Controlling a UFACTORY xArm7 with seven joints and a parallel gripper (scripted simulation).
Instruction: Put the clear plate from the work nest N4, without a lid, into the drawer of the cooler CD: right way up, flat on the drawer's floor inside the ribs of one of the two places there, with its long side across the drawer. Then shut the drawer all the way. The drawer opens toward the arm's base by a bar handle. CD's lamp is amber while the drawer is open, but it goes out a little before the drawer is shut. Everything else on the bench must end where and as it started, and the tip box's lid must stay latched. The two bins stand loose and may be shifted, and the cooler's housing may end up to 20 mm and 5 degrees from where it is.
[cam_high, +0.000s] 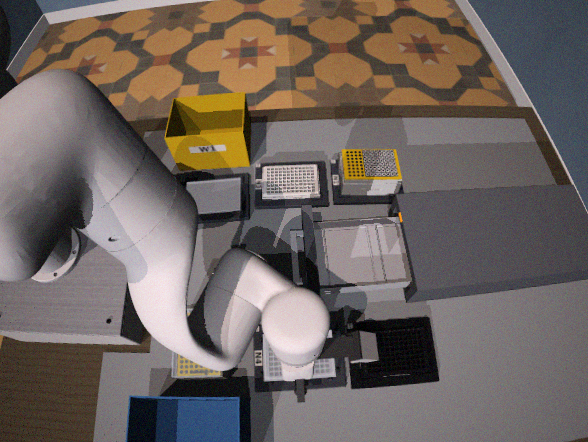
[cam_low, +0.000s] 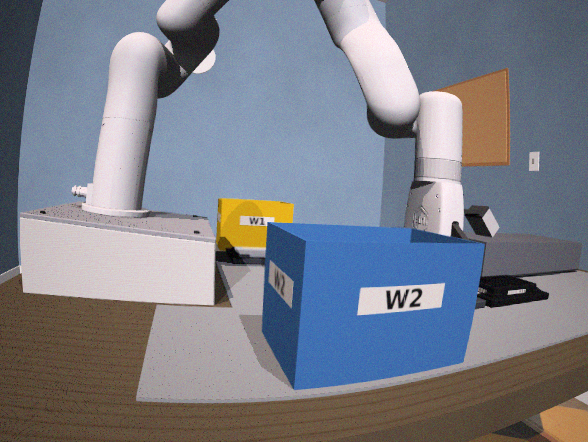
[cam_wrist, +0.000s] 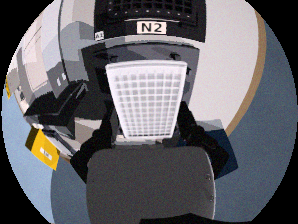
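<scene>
Now: hand 10 mm above the clear plate. From my hand the other things lie so: blue bin W2: 170 mm behind, 150 mm to the right, 10 mm above; cooler drawer: 140 mm ahead, 190 mm to the left, 10 mm below; black plate: 170 mm ahead, 10 mm below.
</scene>
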